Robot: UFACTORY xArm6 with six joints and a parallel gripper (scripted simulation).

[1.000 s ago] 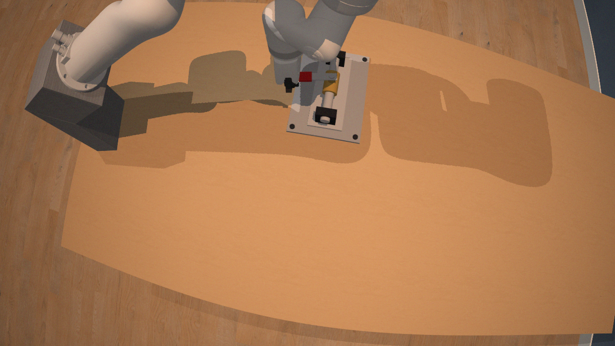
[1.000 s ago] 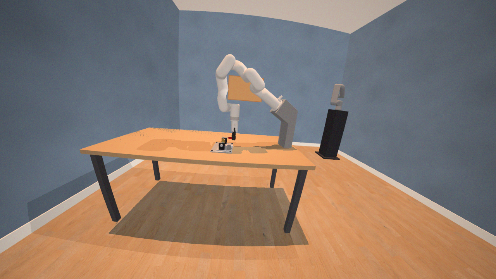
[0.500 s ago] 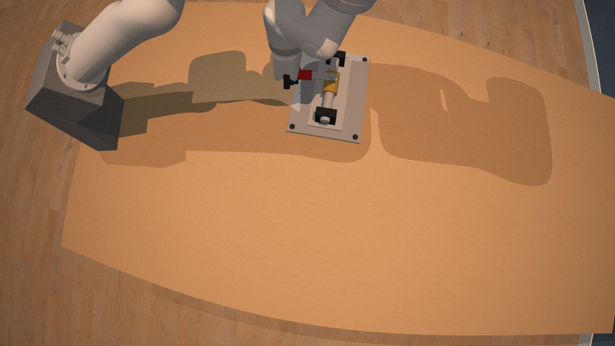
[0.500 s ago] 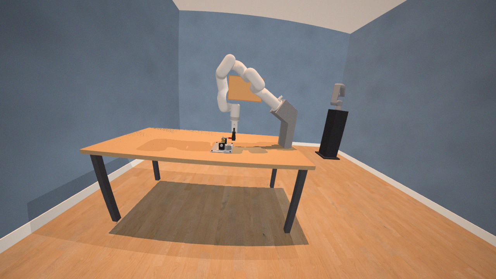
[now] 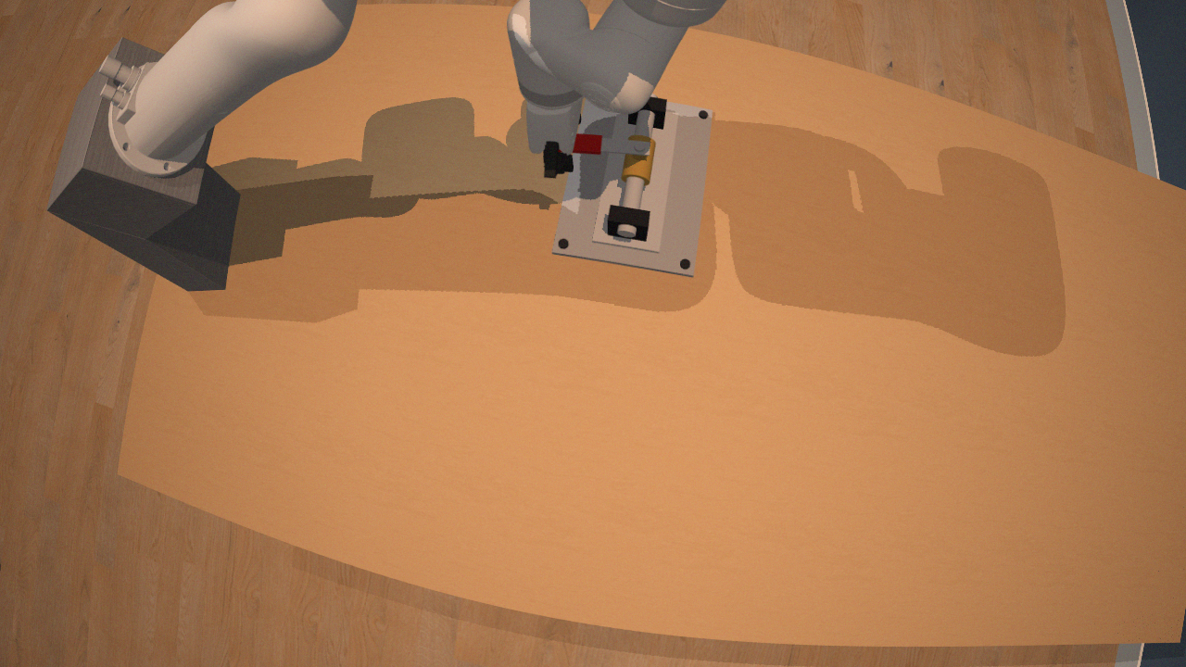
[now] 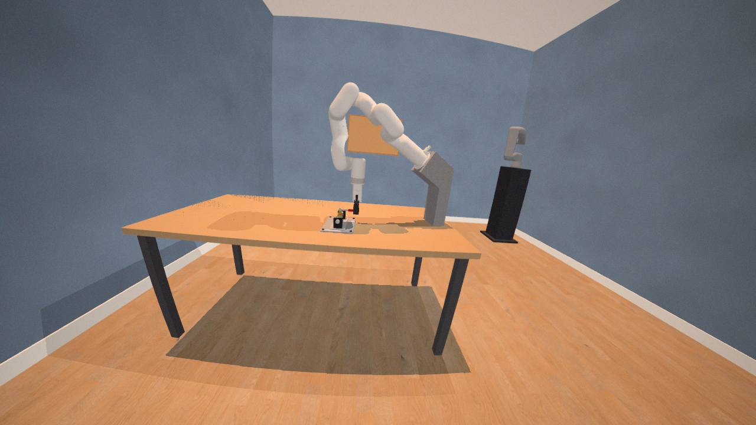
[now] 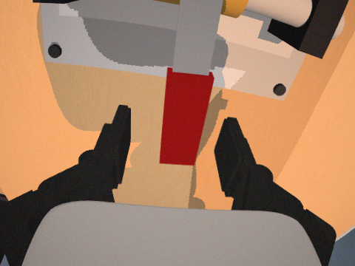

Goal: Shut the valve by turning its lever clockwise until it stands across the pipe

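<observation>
Right now my hand is 5 cm short of the lever.
</observation>
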